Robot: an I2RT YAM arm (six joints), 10 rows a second.
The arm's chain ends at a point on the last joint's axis. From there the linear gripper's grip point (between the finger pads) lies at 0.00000 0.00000 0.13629 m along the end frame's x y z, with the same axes.
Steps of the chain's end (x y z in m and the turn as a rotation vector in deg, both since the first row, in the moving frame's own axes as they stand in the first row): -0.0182 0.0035 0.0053 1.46 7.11 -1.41; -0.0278 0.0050 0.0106 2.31 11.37 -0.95; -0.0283 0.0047 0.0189 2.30 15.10 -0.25; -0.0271 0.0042 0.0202 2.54 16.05 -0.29; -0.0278 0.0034 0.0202 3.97 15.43 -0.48
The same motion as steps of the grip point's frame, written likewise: -0.0014 -0.0002 0.0042 1.46 7.11 -1.41; -0.0010 -0.0007 0.0078 2.31 11.37 -0.95; 0.0072 -0.0008 0.0141 2.30 15.10 -0.25; 0.0106 -0.0019 0.0148 2.54 16.05 -0.29; 0.0084 -0.0061 0.0150 3.97 15.43 -0.48
